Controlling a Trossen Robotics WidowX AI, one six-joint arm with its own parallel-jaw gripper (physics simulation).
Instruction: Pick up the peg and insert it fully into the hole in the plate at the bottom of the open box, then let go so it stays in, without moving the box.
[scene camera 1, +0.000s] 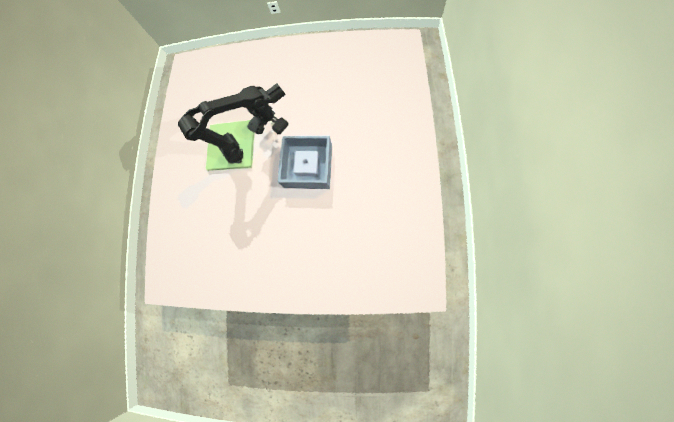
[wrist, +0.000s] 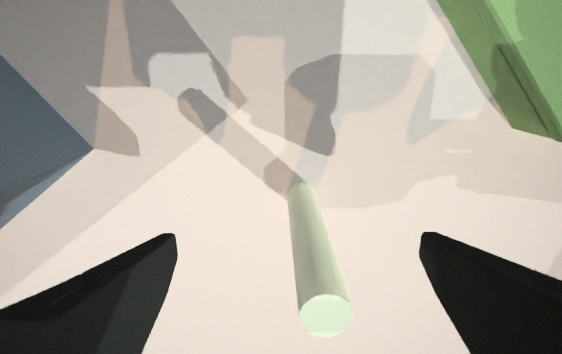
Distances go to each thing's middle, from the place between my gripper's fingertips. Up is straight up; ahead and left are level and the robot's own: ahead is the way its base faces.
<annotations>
The pale green peg (wrist: 324, 309) lies 10 mm below my hand. The rest, counted from my hand: blue-grey box (scene camera 1: 286, 178) 170 mm to the right, 150 mm ahead.
</annotations>
